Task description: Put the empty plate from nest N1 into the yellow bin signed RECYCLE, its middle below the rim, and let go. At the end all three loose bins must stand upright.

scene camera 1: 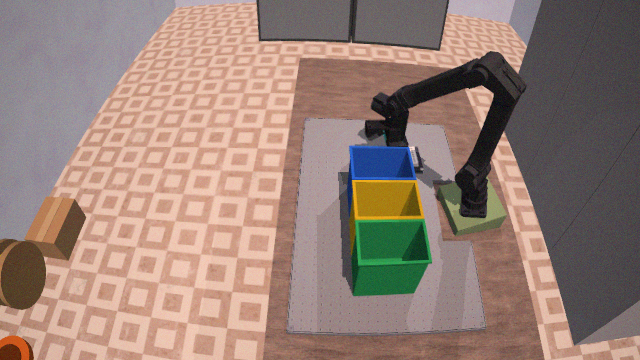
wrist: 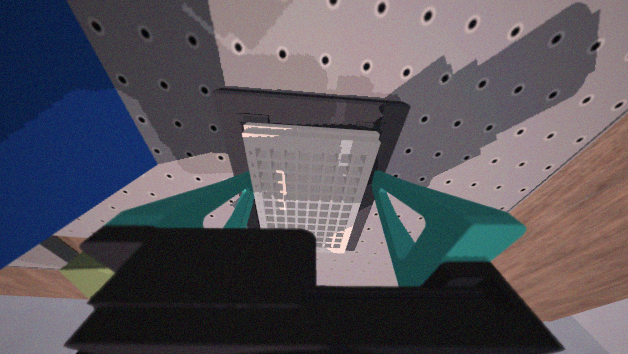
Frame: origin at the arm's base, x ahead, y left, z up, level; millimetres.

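Seen in the pictures: gripper, fingertip midpoint: [wrist: 314, 177]; arm's base at its link origin: [scene camera 1: 473, 202].
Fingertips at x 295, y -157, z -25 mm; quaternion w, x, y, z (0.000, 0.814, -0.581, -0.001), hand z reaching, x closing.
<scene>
Offsets run from my fingertips to a thing's top centre. "spot": to the spot under its first point. Level surfaces: height alone.
A light grey gridded plate {dy -2, dx -23, dz +14 mm} [scene camera 1: 414, 154] [wrist: 306, 175] sits in a dark nest {spot: dy +23, dx -96, dz +7 mm} [scene camera 1: 420, 164] [wrist: 310, 103] on the perforated board, beside the blue bin. No nest label is readable. My gripper [wrist: 314, 177] is open, with its teal fingers on either side of the plate in the wrist view; nothing is held. In the scene view its fingertips are mostly hidden by the arm and the blue bin. The yellow bin {dy +335, dx -5, dz +168 mm} [scene camera 1: 387, 200] stands upright between the blue bin {dy +207, dx +28, dz +168 mm} [scene camera 1: 382, 162] [wrist: 65, 130] and the green bin {dy +464, dx -38, dz +168 mm} [scene camera 1: 392, 241], which also stand upright. The RECYCLE sign does not show.
The bins stand close together in a row on the grey perforated board {dz -12 mm} [scene camera 1: 320, 280] [wrist: 280, 75]. The arm's green base block [scene camera 1: 450, 210] [wrist: 90, 275] is right of them. A wooden table surface {dz -25 mm} [scene camera 1: 330, 90] [wrist: 575, 240] surrounds the board. A dark cabinet [scene camera 1: 575, 125] stands at the right.
</scene>
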